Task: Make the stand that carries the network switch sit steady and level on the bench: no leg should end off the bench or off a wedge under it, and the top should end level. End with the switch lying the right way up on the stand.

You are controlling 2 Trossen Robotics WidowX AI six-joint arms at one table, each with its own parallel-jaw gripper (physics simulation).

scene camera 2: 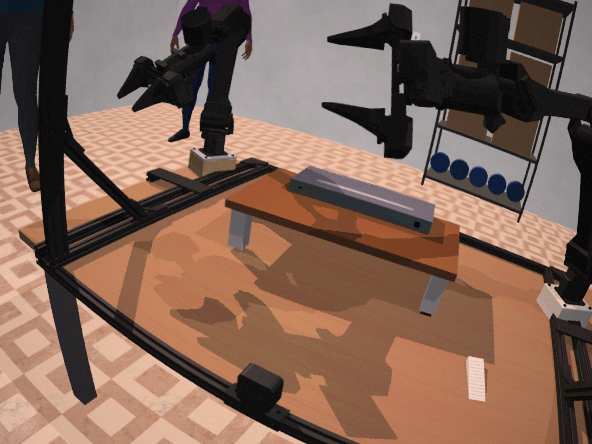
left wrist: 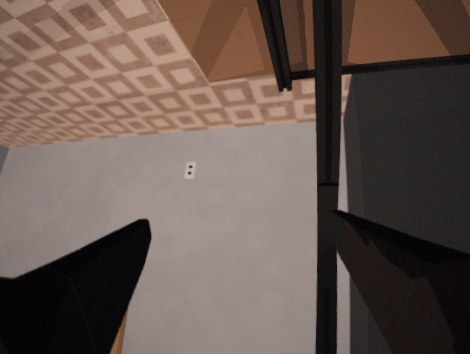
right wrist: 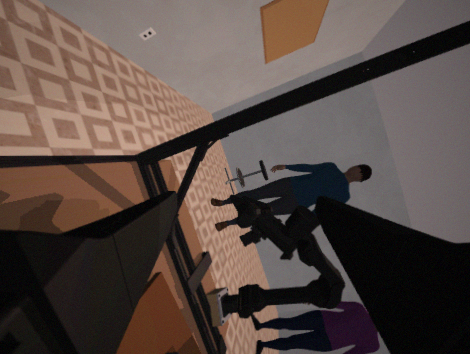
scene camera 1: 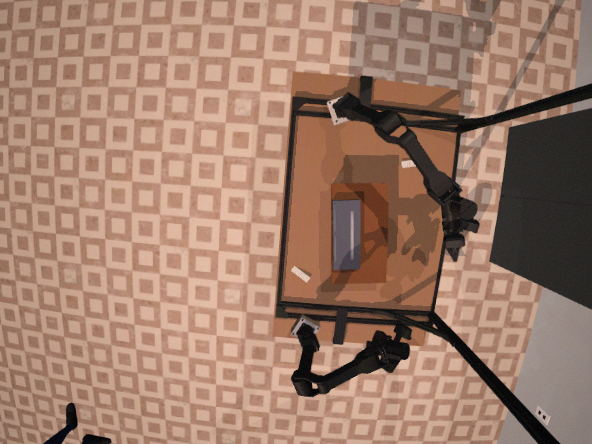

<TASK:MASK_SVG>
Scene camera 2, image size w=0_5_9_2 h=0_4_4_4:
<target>my left gripper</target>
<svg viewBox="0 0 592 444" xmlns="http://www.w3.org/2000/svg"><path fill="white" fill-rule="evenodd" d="M195 59L185 48L180 50L173 49L171 51L172 55L163 61L158 59L154 63L151 59L140 56L134 60L135 64L117 94L118 99L125 97L140 87L146 87L148 89L133 105L133 112L162 102L175 105L179 109L193 104L191 80L196 77L193 72L197 69Z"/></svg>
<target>my right gripper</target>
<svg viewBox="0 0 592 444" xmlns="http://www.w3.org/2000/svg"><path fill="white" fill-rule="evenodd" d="M390 3L388 16L387 12L382 13L382 18L370 26L328 36L327 42L384 50L385 43L392 47L391 115L385 116L385 108L365 108L335 102L322 102L321 106L355 122L377 136L377 144L384 143L384 158L403 159L411 151L413 140L413 118L406 115L406 105L412 106L413 103L418 107L436 107L436 110L442 111L445 108L455 110L460 98L461 76L459 66L453 64L452 59L440 59L437 57L429 40L411 40L413 33L412 10L402 4ZM401 83L404 84L404 94L399 93L399 85L401 85Z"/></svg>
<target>grey network switch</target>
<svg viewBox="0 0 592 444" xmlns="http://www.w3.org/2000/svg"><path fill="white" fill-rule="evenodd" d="M290 179L288 191L335 204L429 235L435 204L313 166L308 166Z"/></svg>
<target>brown stand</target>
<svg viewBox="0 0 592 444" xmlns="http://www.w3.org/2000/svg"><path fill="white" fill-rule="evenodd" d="M225 199L225 207L232 209L228 245L239 250L244 249L249 244L252 217L254 216L430 274L431 278L419 309L421 314L430 317L435 314L448 280L455 282L457 277L460 225L433 217L428 235L351 209L288 191L290 179L297 173L280 168Z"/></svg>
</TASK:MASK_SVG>
